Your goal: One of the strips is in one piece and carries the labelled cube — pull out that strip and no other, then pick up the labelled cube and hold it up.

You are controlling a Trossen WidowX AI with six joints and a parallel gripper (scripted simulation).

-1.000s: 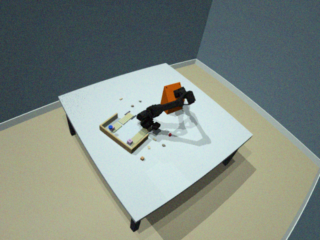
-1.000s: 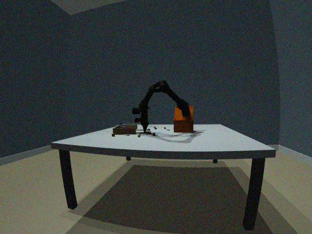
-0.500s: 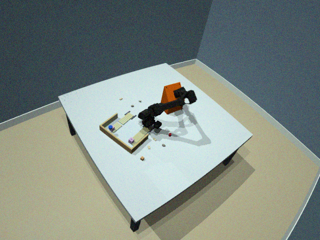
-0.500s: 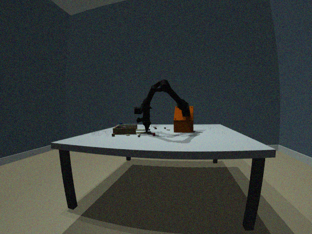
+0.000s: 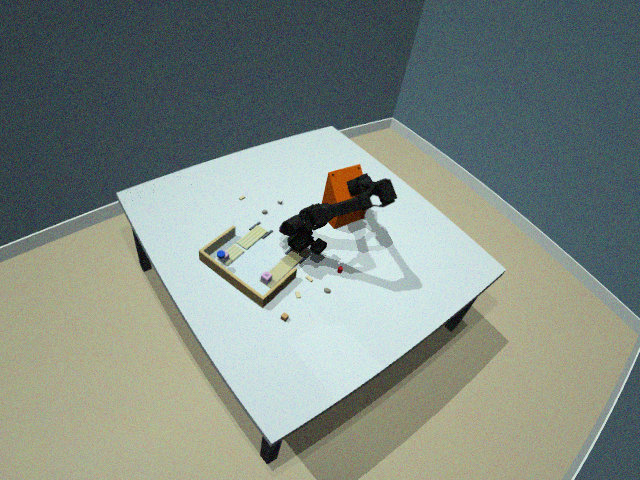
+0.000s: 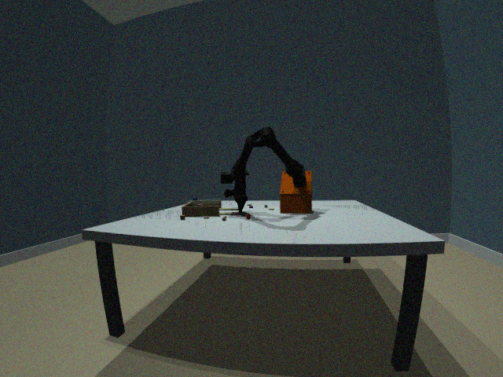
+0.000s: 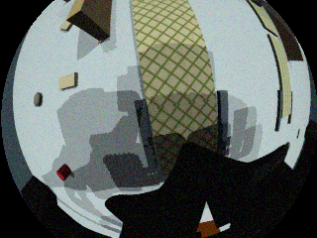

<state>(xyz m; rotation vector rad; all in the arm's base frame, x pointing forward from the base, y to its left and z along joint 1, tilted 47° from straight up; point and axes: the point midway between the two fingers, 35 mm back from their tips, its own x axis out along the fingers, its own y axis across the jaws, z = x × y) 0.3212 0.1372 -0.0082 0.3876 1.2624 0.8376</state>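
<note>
Now: the cross-hatched strip 9 cm ahead of my gripper tip and 3 cm to the left of it. Round my gripper tip: blue cube 31 cm ahead, 8 cm to the right, 6 cm above; then small red piece 8 cm behind, 15 cm to the left, 1 cm above.
</note>
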